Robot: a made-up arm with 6 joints.
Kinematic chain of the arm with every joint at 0, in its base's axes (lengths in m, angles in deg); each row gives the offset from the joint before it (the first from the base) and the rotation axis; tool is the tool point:
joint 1: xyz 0 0 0.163 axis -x
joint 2: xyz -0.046 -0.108 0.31 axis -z
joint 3: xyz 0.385 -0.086 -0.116 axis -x
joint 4: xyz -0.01 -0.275 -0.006 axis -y
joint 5: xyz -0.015 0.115 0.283 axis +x
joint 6: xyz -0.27 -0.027 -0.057 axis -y
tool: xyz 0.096 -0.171 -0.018
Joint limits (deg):
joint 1: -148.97..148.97
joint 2: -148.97..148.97
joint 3: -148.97..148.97
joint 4: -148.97..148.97
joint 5: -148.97..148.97
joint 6: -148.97..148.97
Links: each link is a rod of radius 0.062 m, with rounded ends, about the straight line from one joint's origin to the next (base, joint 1, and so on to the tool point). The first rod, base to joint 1, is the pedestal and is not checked.
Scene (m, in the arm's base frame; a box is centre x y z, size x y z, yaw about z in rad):
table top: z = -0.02
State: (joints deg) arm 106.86 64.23 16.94 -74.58 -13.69 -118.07
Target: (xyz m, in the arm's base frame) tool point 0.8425 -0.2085 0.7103
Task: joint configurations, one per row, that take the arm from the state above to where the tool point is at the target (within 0.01 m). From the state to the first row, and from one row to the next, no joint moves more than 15 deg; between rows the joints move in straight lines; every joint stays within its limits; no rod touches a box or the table.
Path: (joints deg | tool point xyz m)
1: 96.21 51.26 10.56 -84.98 -21.56 -119.95 | -0.0009 0.7056 0.9031
2: 85.56 38.29 4.18 -95.37 -29.43 -121.84 | 0.1999 0.4702 1.0873
3: 74.91 25.31 -2.20 -105.77 -37.29 -123.72 | 0.4332 0.1876 1.1212
4: 64.26 12.34 -8.59 -116.17 -45.16 -125.61 | 0.6621 -0.0643 0.9855
5: 53.61 -0.63 -14.97 -126.56 -53.03 -127.49 | 0.8425 -0.2085 0.7103

